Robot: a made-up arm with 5 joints.
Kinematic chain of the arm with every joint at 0, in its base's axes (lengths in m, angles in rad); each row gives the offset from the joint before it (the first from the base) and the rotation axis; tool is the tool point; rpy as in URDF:
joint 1: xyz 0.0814 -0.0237 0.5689 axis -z
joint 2: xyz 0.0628 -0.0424 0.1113 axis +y
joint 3: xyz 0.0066 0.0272 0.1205 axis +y
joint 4: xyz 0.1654 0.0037 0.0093 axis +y
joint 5: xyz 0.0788 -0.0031 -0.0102 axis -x
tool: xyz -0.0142 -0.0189 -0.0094 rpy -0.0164 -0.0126 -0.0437
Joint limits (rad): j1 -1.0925..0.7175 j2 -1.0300..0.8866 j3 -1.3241..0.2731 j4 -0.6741..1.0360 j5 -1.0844..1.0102
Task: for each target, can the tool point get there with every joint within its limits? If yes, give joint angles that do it. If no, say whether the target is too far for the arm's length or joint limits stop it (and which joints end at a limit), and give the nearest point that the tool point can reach.
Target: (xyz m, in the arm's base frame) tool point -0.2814 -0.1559 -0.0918
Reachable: no: too far | nearest point 0.2113 -0.1779 0.5445 | short by 0.805 m
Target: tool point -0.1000 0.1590 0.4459
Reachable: no: joint limits stop it (at a limit: joint 1, joint 2, joint 3, joint 5) | nearest point 0.1797 0.1330 0.5524 | short by 0.300 m
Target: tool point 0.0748 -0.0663 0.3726
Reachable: no: joint limits stop it (at a limit: joint 1, joint 2, joint 3) | nearest point 0.2099 -0.1601 0.5506 | short by 0.242 m
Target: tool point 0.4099 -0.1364 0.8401
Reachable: yes | joints 0.2364 0.4221 -0.5795 -0.4203 -0.0828
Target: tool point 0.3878 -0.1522 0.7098
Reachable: yes | joints 0.2962 0.4485 -0.2304 0.3054 -0.0078
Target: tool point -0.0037 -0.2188 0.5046
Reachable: no: joint limits stop it (at a limit: joint 1, joint 2, joint 3, joint 4) | nearest point 0.1966 -0.1699 0.5613 | short by 0.214 m
